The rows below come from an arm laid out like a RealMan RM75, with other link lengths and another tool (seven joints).
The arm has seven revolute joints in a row. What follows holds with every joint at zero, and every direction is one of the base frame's.
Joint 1 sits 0.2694 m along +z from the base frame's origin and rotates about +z.
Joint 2 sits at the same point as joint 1 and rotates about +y.
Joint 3 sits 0.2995 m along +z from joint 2 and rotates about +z.
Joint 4 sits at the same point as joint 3 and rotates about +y.
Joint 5 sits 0.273 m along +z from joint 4 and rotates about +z.
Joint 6 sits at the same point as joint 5 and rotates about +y.
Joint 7 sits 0.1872 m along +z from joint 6 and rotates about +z.
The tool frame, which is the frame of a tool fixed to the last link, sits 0.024 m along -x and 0.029 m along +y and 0.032 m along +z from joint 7; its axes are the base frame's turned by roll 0, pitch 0.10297 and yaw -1.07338 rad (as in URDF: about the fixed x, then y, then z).
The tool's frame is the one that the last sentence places.
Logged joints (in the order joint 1, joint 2, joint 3, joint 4, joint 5, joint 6, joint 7), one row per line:
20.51 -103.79 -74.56 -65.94 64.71 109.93 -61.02
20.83 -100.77 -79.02 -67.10 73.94 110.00 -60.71
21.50 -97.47 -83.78 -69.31 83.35 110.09 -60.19
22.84 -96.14 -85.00 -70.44 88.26 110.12 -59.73
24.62 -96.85 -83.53 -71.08 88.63 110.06 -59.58
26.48 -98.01 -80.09 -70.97 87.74 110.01 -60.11
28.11 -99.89 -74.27 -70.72 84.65 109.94 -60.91
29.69 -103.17 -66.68 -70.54 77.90 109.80 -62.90
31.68 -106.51 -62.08 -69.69 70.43 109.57 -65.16
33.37 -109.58 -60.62 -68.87 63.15 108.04 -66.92
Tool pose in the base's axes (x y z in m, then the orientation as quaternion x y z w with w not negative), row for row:
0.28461 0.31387 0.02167 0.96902 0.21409 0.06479 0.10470
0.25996 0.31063 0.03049 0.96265 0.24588 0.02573 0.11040
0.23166 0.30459 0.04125 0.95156 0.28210 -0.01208 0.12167
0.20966 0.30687 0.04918 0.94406 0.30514 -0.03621 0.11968
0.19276 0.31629 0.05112 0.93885 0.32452 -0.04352 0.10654
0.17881 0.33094 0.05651 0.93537 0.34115 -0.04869 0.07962
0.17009 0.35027 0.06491 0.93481 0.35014 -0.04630 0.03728
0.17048 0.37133 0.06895 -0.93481 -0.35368 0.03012 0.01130
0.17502 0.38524 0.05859 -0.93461 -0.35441 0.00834 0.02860
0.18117 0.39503 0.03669 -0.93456 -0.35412 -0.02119 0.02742
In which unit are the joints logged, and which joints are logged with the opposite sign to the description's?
The joints are logged in degrees. Opposite sign: joint 2.
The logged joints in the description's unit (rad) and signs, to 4 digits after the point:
0.3580 1.8115 -1.3013 -1.1509 1.1294 1.9186 -1.0650
0.3636 1.7588 -1.3792 -1.1711 1.2905 1.9199 -1.0596
0.3752 1.7012 -1.4622 -1.2097 1.4547 1.9214 -1.0505
0.3986 1.6780 -1.4835 -1.2294 1.5404 1.9220 -1.0425
0.4297 1.6904 -1.4579 -1.2406 1.5469 1.9209 -1.0399
0.4622 1.7106 -1.3978 -1.2387 1.5314 1.9200 -1.0491
0.4906 1.7434 -1.2963 -1.2343 1.4774 1.9188 -1.0631
0.5182 1.8007 -1.1638 -1.2312 1.3596 1.9164 -1.0978
0.5529 1.8590 -1.0835 -1.2163 1.2292 1.9124 -1.1373
0.5824 1.9125 -1.0580 -1.2020 1.1022 1.8857 -1.1680

